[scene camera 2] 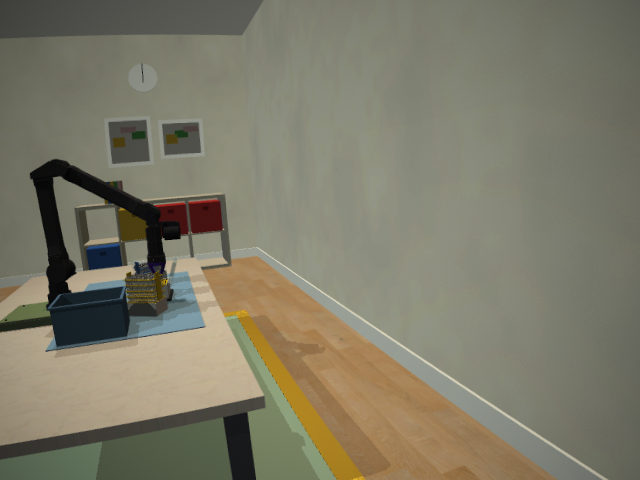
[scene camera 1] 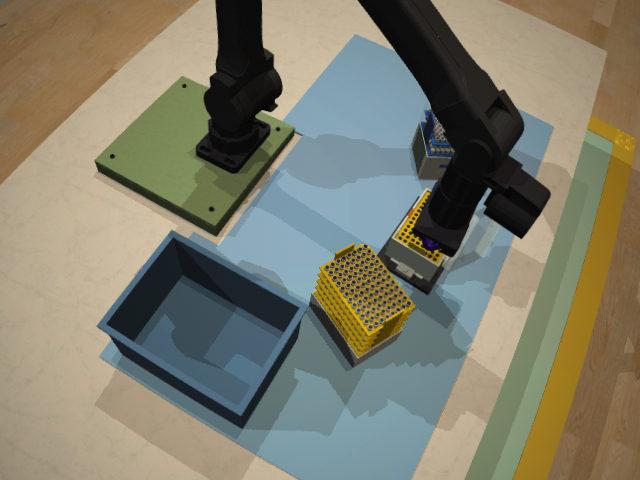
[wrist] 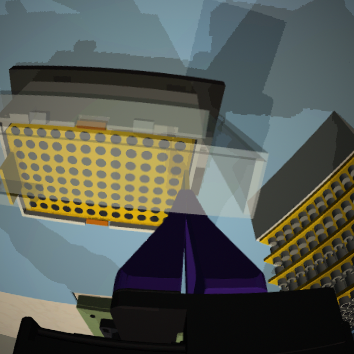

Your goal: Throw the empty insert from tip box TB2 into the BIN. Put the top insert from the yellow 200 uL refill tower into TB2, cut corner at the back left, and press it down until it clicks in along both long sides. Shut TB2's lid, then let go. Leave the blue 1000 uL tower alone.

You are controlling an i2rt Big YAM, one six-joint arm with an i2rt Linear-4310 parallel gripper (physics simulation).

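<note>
Tip box TB2 stands beside the yellow tower, its clear lid open. A yellow insert with open holes and no tips lies in it; whether it sits level is unclear. My gripper is shut and empty, its purple fingertips at the insert's tower-side end, partly seen through the lid in the wrist view. The yellow refill tower holds stacked inserts filled with tips. The BIN shows no insert inside in scene camera 1.
The blue tower stands beyond TB2, partly behind my arm in scene camera 1. The green base plate carries the arm. A dark base strip lies along TB2's far side in the wrist view. The BIN's high walls stand close to the yellow tower.
</note>
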